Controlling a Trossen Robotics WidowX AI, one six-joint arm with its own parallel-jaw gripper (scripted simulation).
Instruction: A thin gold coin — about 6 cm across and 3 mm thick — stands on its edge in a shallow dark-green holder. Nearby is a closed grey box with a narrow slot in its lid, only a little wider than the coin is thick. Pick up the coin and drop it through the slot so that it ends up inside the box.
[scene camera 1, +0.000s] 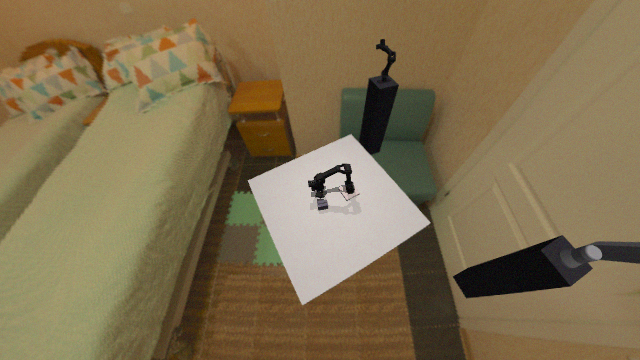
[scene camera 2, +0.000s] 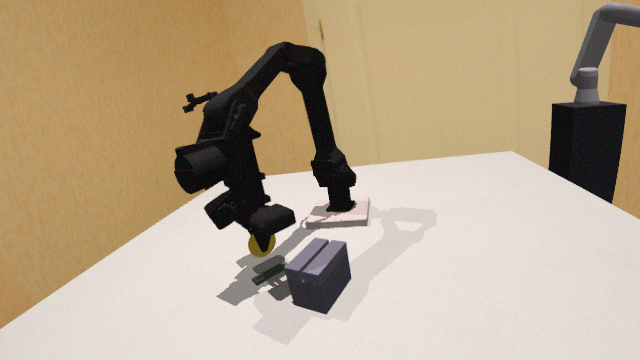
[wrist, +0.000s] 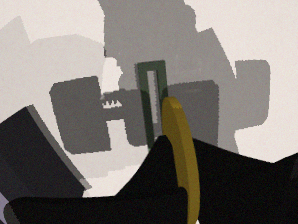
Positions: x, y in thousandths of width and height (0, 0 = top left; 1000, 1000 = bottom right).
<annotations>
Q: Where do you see my gripper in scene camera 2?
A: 413, 696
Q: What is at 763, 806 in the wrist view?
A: My gripper.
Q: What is my gripper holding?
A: A coin.
</annotations>
